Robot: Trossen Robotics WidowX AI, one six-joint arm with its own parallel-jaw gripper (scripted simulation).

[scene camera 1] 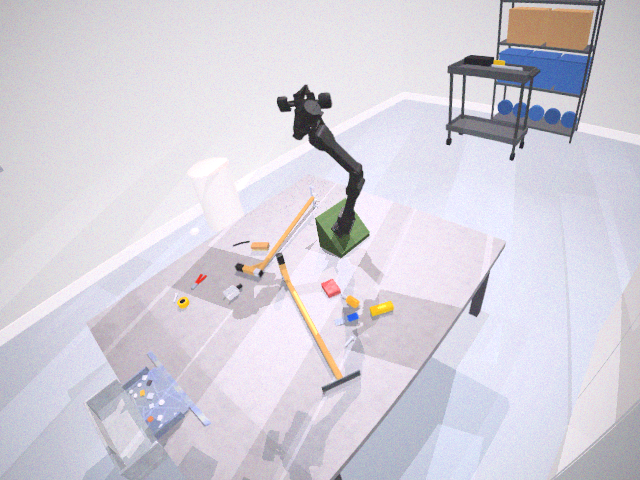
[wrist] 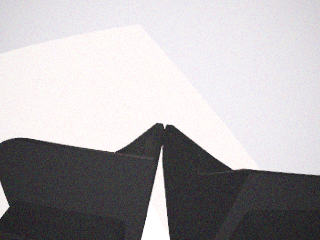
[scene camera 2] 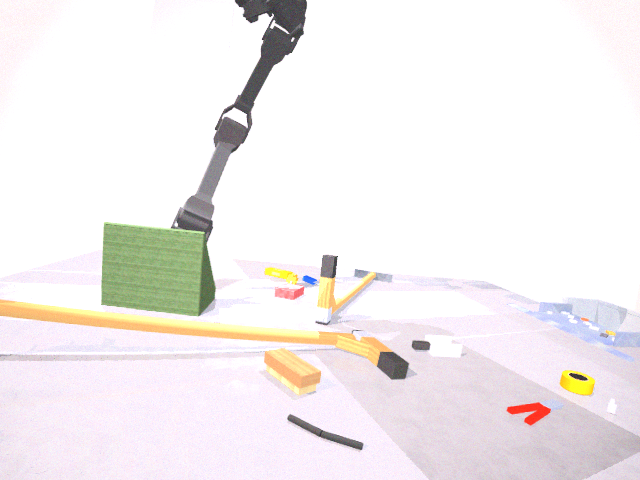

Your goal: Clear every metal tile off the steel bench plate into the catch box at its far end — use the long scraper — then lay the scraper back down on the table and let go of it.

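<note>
Shut and holding nothing, my gripper [scene camera 1: 306,85] is in sight, and the wrist view shows my gripper [wrist: 163,131] too. I also see a long scraper [scene camera 2: 327,304], with scene camera 1 likewise showing the scraper [scene camera 1: 340,380]. There is a wooden block [scene camera 2: 299,376] as well. The scraper is out of frame in the wrist view, and the block is out of frame in the wrist view too.
</note>
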